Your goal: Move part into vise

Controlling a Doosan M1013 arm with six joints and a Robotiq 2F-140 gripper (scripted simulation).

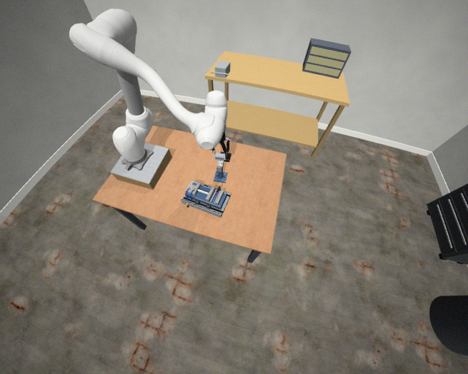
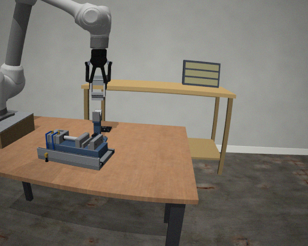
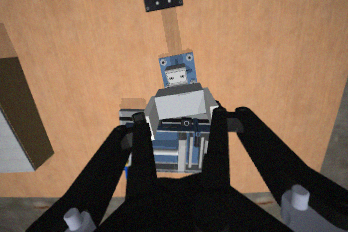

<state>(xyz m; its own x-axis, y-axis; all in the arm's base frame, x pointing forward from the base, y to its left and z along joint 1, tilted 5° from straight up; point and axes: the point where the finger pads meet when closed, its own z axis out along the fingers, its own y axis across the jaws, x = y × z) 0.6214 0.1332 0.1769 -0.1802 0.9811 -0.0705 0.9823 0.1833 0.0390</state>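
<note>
My hand is 30 mm above the part. From my hand the other things lie so: work stop 50 mm ahead, 160 mm to the right, 170 mm below; then V-block base 260 mm below; then V-block post 200 mm below.
</note>
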